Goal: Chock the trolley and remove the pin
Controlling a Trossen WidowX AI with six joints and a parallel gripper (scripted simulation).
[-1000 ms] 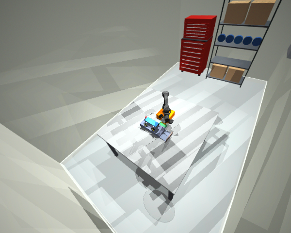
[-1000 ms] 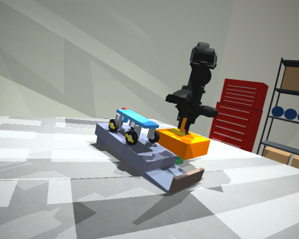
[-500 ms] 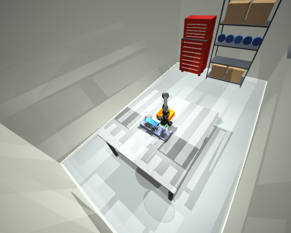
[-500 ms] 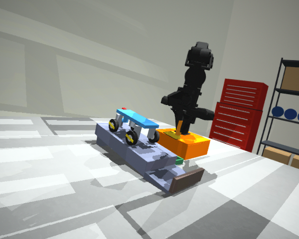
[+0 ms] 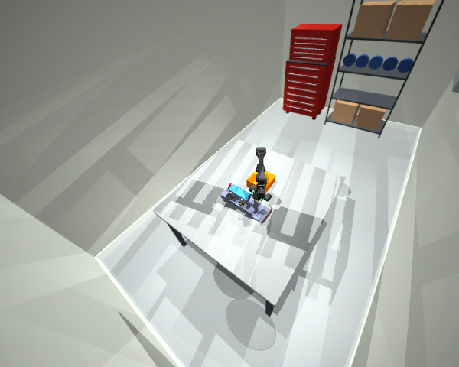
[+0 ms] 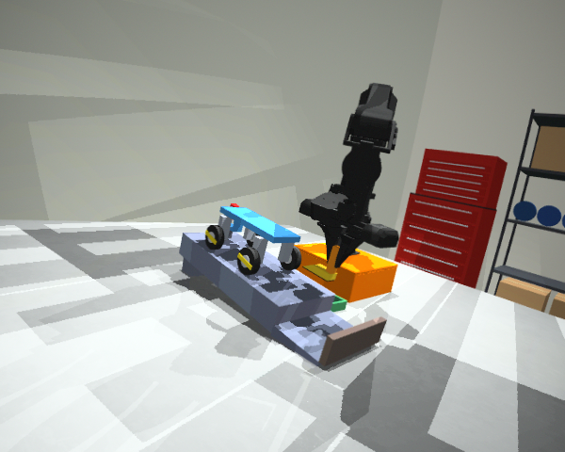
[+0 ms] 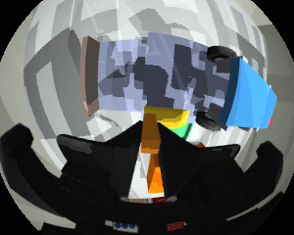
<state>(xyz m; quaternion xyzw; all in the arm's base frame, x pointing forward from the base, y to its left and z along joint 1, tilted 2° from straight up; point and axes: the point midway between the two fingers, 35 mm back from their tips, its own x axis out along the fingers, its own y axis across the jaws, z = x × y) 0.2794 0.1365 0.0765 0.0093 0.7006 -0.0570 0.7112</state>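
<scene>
My gripper tip is now 29 cm to the left of the stop pin, 2 cm below it and 1 cm short of it. Also, from my gripper tip: yellow chock: 2 cm to the right, 1 cm below; brown stop board: 10 cm to the left, 8 cm below, 6 cm ahead; trolley: 17 cm to the right, 4 cm ahead.
</scene>
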